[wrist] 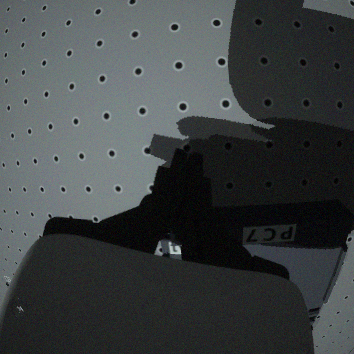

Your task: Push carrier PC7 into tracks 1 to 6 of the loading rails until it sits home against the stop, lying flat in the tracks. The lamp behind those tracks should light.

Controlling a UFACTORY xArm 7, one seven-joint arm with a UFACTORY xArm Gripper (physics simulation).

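Frame: origin at the arm's base, x ahead, y left, z up, level; millimetres.
Seen in the pictures: gripper, between the fingertips: (182, 169).
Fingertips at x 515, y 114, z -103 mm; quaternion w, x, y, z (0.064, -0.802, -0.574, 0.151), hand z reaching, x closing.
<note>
A point is followed by its place in that frame.
Carrier PC7 (311, 270) {x 589, y 211, z -95 mm} shows at the lower right of the wrist view, with a dark raised edge, a grey-blue flat face and its label upside down. Its left part is hidden behind the gripper. My gripper (182, 169) {x 515, y 114, z -103 mm} is shut and empty; its dark fingertips are in front of the perforated surface, beside the carrier's dark edge in the view. Whether they touch the carrier cannot be told. A small bright patch with part of a mark shows through the gap between the finger linkages. The loading rails, the stop and the lamp do not show clearly.
A light grey perforated table top (120, 90) {x 464, y 77, z -106 mm} spreads behind the gripper and along the carrier's right side. Dark shadows of the arm and gripper fall across its upper right and middle, up to the carrier's edge. The gripper body covers the bottom of the view.
</note>
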